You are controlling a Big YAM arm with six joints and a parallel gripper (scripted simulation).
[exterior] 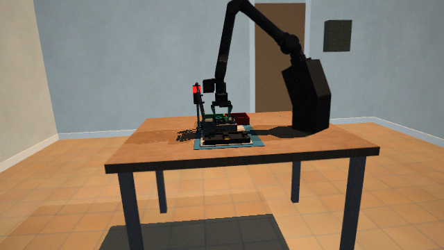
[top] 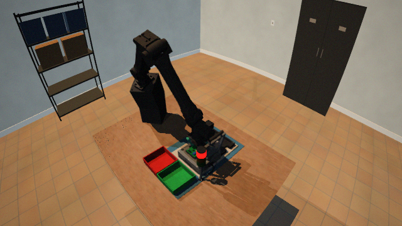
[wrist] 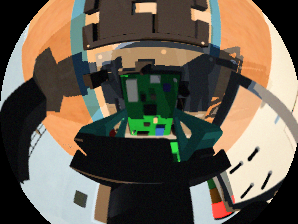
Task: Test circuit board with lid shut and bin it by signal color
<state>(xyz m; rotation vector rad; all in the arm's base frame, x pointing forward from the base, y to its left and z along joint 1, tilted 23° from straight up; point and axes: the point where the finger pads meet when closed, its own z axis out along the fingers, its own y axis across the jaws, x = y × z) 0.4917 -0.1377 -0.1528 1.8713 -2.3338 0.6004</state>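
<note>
Right now my hand is right at the green circuit board. Round my hand: green bin: 20 cm to the right, 6 cm below, 1 cm behind; tester lid: 11 cm ahead, 11 cm above, 3 cm to the right; red bin: 17 cm to the right, 15 cm behind, 6 cm below.
</note>
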